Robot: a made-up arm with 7 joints. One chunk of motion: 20 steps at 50 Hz.
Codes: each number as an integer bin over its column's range. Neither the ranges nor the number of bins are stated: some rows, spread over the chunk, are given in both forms.
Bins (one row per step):
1: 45 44 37 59 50 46 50
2: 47 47 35 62 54 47 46
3: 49 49 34 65 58 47 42
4: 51 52 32 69 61 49 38
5: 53 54 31 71 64 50 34
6: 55 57 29 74 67 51 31
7: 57 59 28 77 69 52 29
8: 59 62 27 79 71 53 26
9: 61 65 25 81 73 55 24
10: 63 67 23 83 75 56 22
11: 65 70 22 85 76 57 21
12: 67 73 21 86 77 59 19
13: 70 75 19 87 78 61 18
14: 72 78 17 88 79 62 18
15: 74 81 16 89 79 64 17
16: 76 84 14 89 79 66 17
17: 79 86 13 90 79 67 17
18: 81 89 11 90 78 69 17
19: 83 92 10 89 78 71 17
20: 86 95 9 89 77 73 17
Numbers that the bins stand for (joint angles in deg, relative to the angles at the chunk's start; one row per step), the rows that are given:
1: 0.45 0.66 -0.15 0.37 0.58 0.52 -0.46
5: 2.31 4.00 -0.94 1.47 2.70 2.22 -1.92
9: 4.17 7.67 -1.73 2.38 4.07 4.34 -2.84
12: 5.57 10.34 -2.26 2.83 4.67 6.04 -3.29
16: 7.66 14.01 -3.18 3.11 4.98 9.01 -3.48
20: 9.99 17.68 -3.84 3.11 4.67 11.99 -3.48
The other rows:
2: 0.92 1.66 -0.41 0.65 1.18 0.94 -0.82
3: 1.38 2.33 -0.55 0.92 1.79 0.94 -1.19
4: 1.85 3.33 -0.81 1.28 2.24 1.79 -1.56
6: 2.78 5.00 -1.20 1.74 3.16 2.64 -2.20
7: 3.24 5.66 -1.33 2.01 3.46 3.07 -2.38
8: 3.71 6.67 -1.47 2.20 3.76 3.49 -2.65
10: 4.64 8.33 -1.99 2.56 4.37 4.77 -3.02
11: 5.10 9.33 -2.12 2.74 4.52 5.19 -3.11
13: 6.27 11.00 -2.52 2.93 4.82 6.89 -3.38
14: 6.73 12.00 -2.78 3.02 4.98 7.31 -3.38
15: 7.20 13.00 -2.91 3.11 4.98 8.16 -3.48
17: 8.36 14.67 -3.31 3.20 4.98 9.44 -3.48
18: 8.82 15.67 -3.57 3.20 4.82 10.29 -3.48
19: 9.29 16.67 -3.70 3.11 4.82 11.14 -3.48

